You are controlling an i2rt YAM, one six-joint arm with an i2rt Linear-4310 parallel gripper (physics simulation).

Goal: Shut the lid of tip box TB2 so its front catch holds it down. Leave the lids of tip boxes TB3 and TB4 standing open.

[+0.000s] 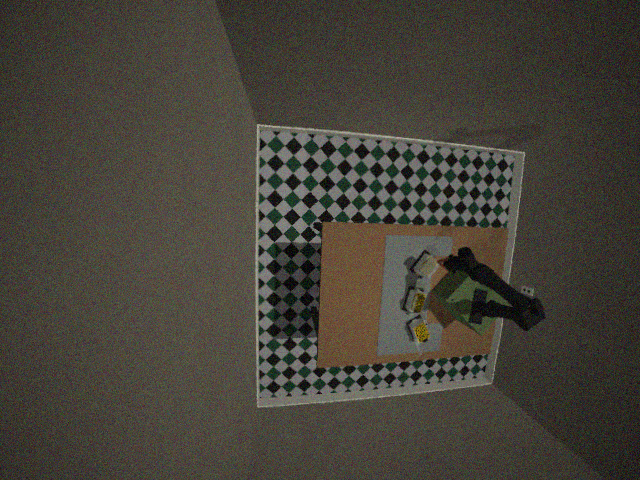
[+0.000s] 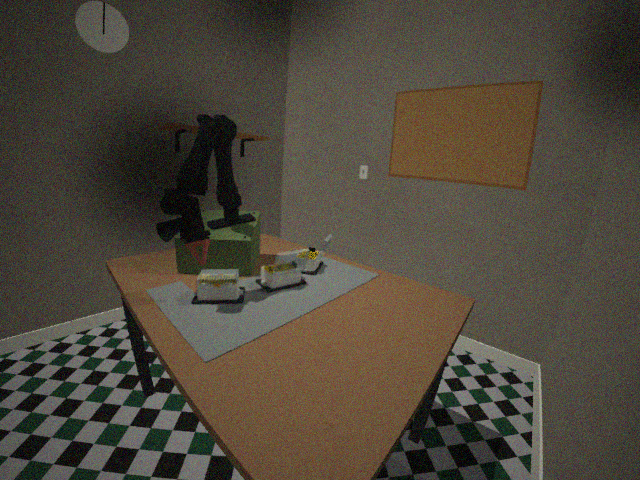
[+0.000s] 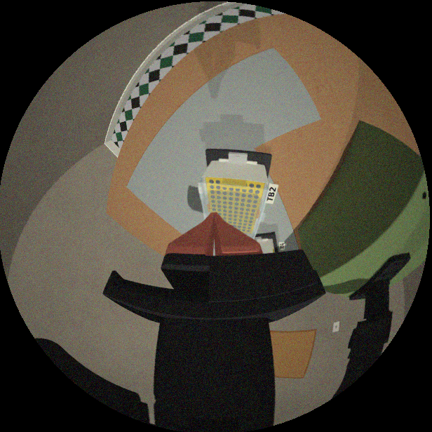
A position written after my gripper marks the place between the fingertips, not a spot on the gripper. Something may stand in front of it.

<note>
In view: my gripper (image 2: 202, 264) and a grey-blue mat (image 3: 260, 97).
My gripper also shows in image 3 (image 3: 213, 217).
</note>
